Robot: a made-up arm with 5 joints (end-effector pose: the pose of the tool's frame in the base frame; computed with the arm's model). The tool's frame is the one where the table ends. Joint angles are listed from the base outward.
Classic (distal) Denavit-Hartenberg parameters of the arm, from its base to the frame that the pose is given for. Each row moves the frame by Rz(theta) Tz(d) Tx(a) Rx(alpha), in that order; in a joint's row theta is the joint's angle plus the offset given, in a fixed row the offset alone. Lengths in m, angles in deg.
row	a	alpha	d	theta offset
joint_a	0	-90.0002	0.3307	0
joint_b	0.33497	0	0	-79.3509
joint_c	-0.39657	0	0	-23.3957
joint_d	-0.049	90.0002	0	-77.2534
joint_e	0	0	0.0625	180
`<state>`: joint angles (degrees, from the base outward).
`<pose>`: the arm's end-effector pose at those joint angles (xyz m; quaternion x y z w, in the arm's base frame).
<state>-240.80 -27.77 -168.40 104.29 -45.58</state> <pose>0.1120 -0.2003 1.0490 -0.0921 -0.6893 -0.5753 0.4306</pose>
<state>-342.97 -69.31 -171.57 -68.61 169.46</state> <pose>-0.6537 -0.2002 0.5391 0.2155 -0.8784 0.0242 0.4260</pose>
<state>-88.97 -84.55 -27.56 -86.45 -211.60</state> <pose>-0.0011 0.0627 0.6939 -0.0774 -0.1415 -0.8571 0.4892</pose>
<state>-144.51 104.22 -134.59 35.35 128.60</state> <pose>-0.5035 -0.3590 -0.1662 0.7253 0.6870 0.0430 0.0060</pose>
